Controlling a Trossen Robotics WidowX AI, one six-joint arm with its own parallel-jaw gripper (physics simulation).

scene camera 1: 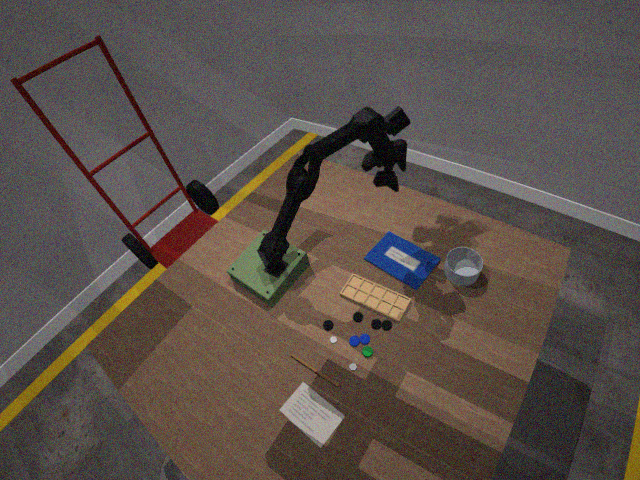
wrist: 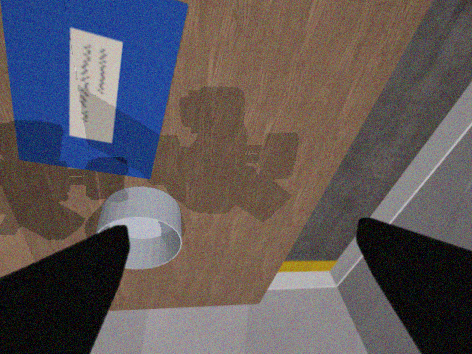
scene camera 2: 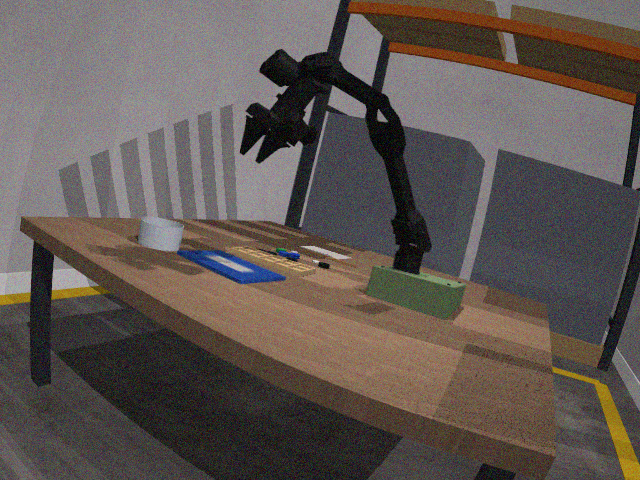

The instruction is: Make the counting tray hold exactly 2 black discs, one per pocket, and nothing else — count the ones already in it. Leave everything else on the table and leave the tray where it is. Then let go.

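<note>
The pale wooden counting tray [scene camera 1: 375,296] [scene camera 2: 281,262] lies flat, divided into small pockets; no disc is visible in its pockets. Several black discs lie loose beside it: one black disc [scene camera 1: 328,324] [scene camera 2: 321,264] apart on the side nearer the arm base, another black disc [scene camera 1: 358,316] close to the tray, and a close pair, a black disc [scene camera 1: 376,323] and a black disc [scene camera 1: 386,324]. My gripper [scene camera 1: 400,178] [scene camera 2: 250,157] [wrist: 245,232] is open and empty, high above the table, beyond the blue folder from the tray. The tray and discs do not show in the wrist view.
Two blue discs [scene camera 1: 354,341], a green disc [scene camera 1: 367,351] and two white discs [scene camera 1: 333,339] lie near the black ones. A blue folder [scene camera 1: 379,252] [wrist: 40,75], clear bowl [scene camera 1: 464,266] [scene camera 2: 161,235] [wrist: 140,210], thin stick [scene camera 1: 315,370] and paper [scene camera 1: 311,414] lie around. The arm stands on a green base [scene camera 1: 253,266].
</note>
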